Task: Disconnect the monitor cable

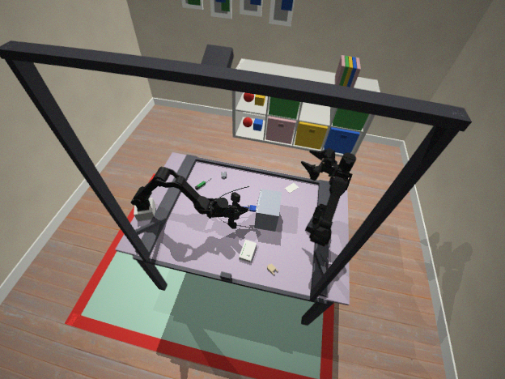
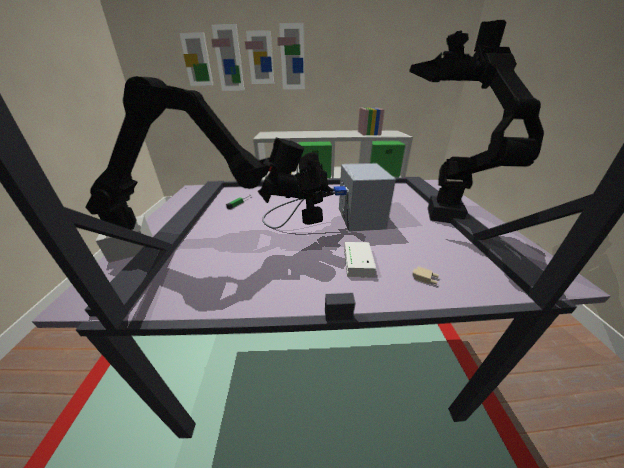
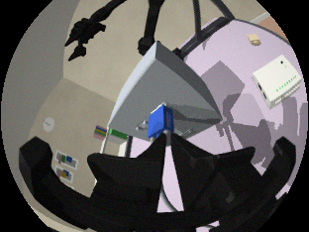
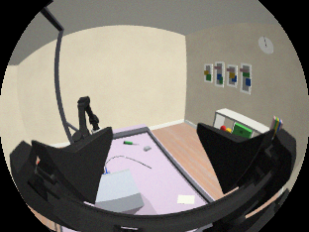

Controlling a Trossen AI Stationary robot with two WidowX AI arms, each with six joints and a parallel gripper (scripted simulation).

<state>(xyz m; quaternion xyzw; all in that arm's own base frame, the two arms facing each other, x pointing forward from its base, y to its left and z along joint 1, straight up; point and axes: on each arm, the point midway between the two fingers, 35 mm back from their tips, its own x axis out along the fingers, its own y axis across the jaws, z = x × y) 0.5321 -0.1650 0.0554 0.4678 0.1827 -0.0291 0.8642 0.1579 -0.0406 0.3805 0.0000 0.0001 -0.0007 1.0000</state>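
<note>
The blue plug lies 30 mm ahead of my left hand, 50 mm to the right of it and 10 mm below it. The rest, counted from my left hand: back panel (50 mm ahead, 80 mm to the right, 40 mm below); then grey box (40 mm ahead, 140 mm to the right, 40 mm below); then white device (180 mm behind, 50 mm to the right, 110 mm below).
</note>
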